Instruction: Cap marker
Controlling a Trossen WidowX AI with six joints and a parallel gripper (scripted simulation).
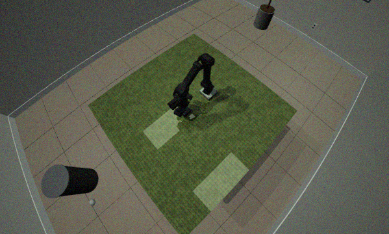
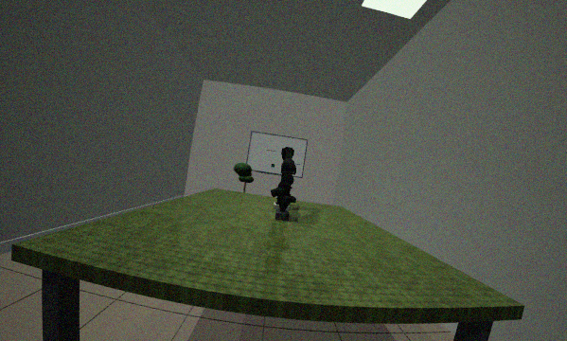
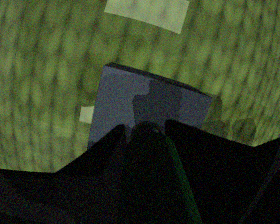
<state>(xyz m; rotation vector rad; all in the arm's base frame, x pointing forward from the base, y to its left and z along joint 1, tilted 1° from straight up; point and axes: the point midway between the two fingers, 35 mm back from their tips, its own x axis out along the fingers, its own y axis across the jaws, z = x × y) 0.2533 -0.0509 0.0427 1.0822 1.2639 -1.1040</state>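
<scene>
Now: gripper tip 2 cm above the block. From my gripper tip the other things lie so: green cap (5 cm above).
</scene>
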